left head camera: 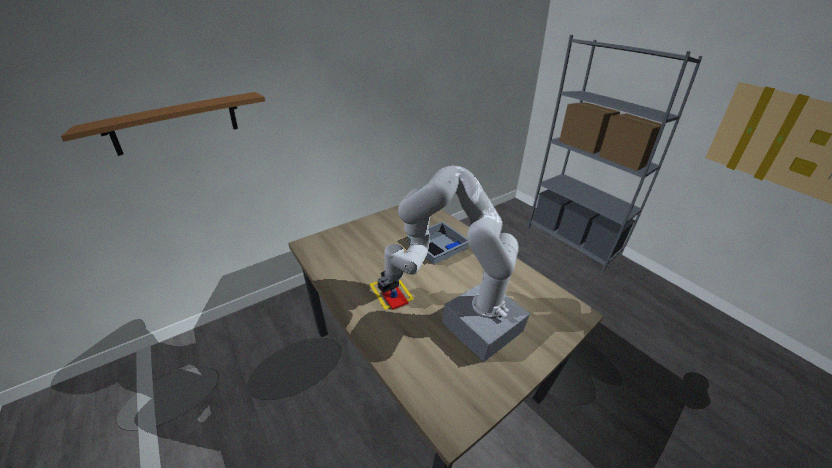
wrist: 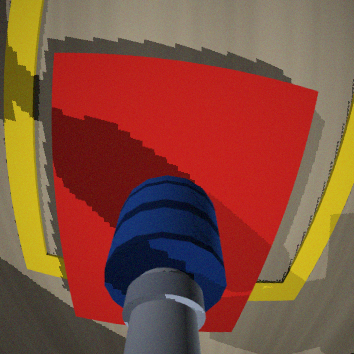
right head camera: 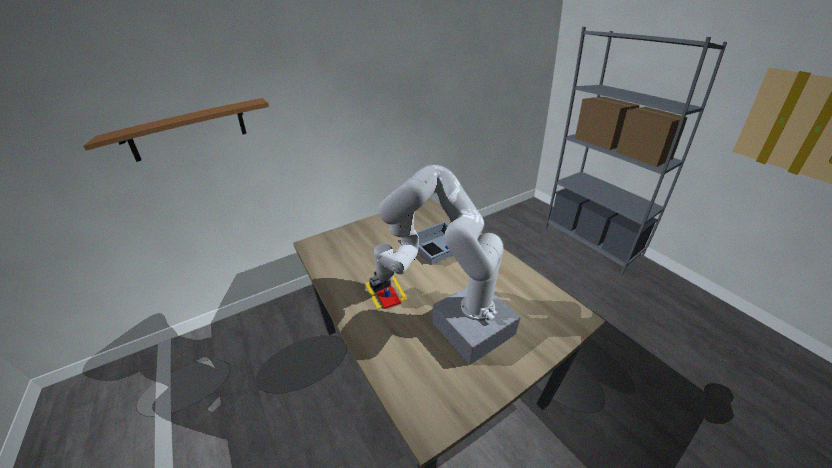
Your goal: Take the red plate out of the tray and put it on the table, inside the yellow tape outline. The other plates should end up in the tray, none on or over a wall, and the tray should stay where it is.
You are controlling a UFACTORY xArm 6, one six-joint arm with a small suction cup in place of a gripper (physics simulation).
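Seen in the pictures: hand at its tool point: (left head camera: pixel 394 297) (wrist: pixel 168 203) (right head camera: pixel 387 296); arm's base at its link origin: (left head camera: pixel 488 305) (right head camera: pixel 477 307).
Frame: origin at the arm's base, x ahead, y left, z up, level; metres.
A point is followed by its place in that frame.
My suction cup (left head camera: pixel 393 293) (right head camera: pixel 386 292) (wrist: pixel 165 235) is blue and is on the red plate (left head camera: pixel 399 300) @(y 0.202, x 0.297, z -0.096 m) (right head camera: pixel 389 300) @(y 0.212, x 0.302, z -0.097 m) (wrist: pixel 200 110) @(y 0.194, x 0.367, z -0.097 m), holding it roughly flat, very low over the table. The plate's shadow lies close along its edges. The yellow tape outline (left head camera: pixel 407 290) @(y 0.133, x 0.333, z -0.105 m) (right head camera: pixel 400 288) @(y 0.131, x 0.347, z -0.106 m) (wrist: pixel 22 175) @(y 0.260, x 0.347, z -0.106 m) shows on both sides of the plate; in the wrist view the plate's near edge covers part of the near strip and reaches past it. The grey tray (left head camera: pixel 450 252) @(y -0.183, x 0.402, z -0.080 m) (right head camera: pixel 440 256) @(y -0.130, x 0.402, z -0.079 m) holds a black plate (left head camera: pixel 435 249) @(y -0.152, x 0.479, z -0.095 m) (right head camera: pixel 432 249) @(y -0.143, x 0.487, z -0.095 m) and a blue plate (left head camera: pixel 452 245) @(y -0.248, x 0.454, z -0.095 m) (right head camera: pixel 446 247) @(y -0.214, x 0.463, z -0.098 m).
The arm's grey base block (left head camera: pixel 485 334) @(y 0.112, x -0.088, z 0.000 m) (right head camera: pixel 474 337) @(y 0.102, x -0.099, z 0.000 m) stands on the wooden table (left head camera: pixel 442 401) @(y 0.350, x -0.148, z -0.108 m) (right head camera: pixel 430 401) @(y 0.326, x -0.160, z -0.108 m), right of the outline. The arm hides part of the tray in both head views. The table's left edge runs close to the outline. A shelf rack (left head camera: pixel 631 49) (right head camera: pixel 645 38) stands behind, off the table.
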